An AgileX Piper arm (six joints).
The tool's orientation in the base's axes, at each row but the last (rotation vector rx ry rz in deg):
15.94 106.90 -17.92
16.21 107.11 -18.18
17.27 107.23 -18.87
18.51 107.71 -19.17
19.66 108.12 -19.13
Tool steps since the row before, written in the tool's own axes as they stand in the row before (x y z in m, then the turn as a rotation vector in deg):
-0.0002 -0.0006 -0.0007 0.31 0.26 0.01
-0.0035 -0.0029 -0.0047 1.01 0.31 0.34
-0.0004 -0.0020 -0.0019 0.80 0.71 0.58
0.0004 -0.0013 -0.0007 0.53 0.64 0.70
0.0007 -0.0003 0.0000 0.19 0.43 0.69
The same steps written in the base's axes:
-0.0008 -0.0003 0.0004 0.00 0.25 -0.32
-0.0041 -0.0012 0.0050 0.10 0.21 -1.09
-0.0023 -0.0012 0.0011 0.52 0.48 -0.99
-0.0012 -0.0009 -0.0001 0.68 0.35 -0.77
-0.0003 -0.0002 -0.0006 0.70 0.14 -0.43

